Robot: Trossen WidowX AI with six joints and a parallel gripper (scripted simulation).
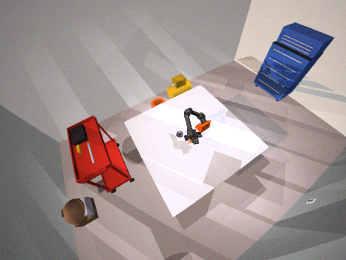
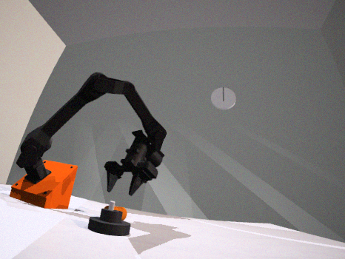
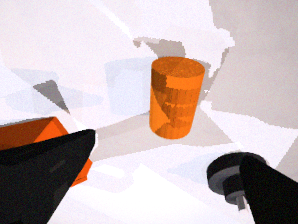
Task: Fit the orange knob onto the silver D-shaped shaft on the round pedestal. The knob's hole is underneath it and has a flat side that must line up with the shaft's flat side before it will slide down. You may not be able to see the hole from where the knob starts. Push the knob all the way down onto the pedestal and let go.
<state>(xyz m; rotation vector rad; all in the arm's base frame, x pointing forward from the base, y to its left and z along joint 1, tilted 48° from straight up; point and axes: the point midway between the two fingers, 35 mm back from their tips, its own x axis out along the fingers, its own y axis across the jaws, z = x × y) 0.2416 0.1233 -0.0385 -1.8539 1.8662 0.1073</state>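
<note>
Now: the orange knob 1 cm to the left of my gripper tip and 6 cm below it. From my gripper tip the other things lie so: round black pedestal 8 cm ahead, 15 cm to the right, 5 cm below.
</note>
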